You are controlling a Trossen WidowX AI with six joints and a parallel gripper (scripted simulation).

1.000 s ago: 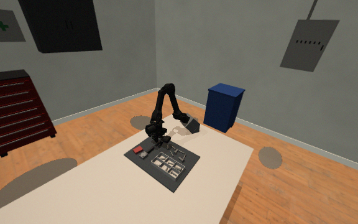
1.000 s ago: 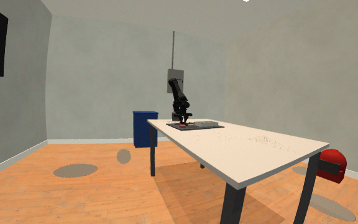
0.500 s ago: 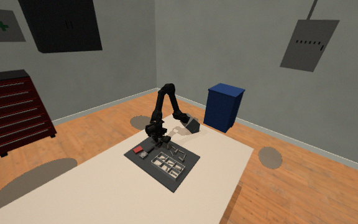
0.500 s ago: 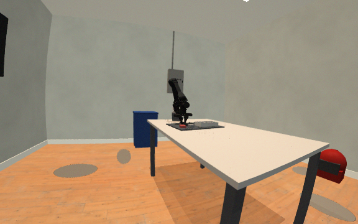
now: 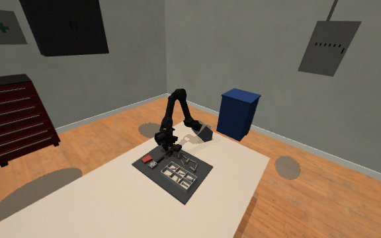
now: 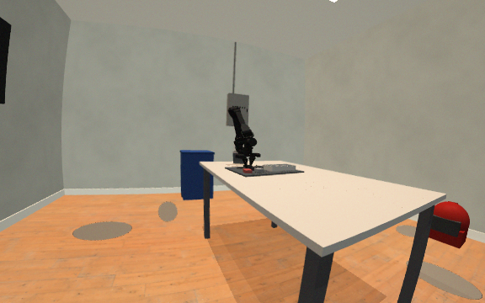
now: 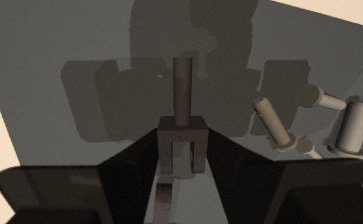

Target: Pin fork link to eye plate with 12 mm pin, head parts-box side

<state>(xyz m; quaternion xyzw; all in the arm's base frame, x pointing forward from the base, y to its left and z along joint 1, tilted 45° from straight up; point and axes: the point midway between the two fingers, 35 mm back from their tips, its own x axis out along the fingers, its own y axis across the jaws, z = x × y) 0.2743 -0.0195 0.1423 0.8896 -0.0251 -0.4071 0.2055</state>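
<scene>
My gripper is now 30 mm above the fork link. The rest, counted from my hand: eye plate 80 mm ahead, 10 mm to the right, 30 mm below; dark mat 70 mm ahead, 90 mm to the left, 50 mm below; grey block 160 mm ahead, 10 mm to the right, 20 mm below.
</scene>
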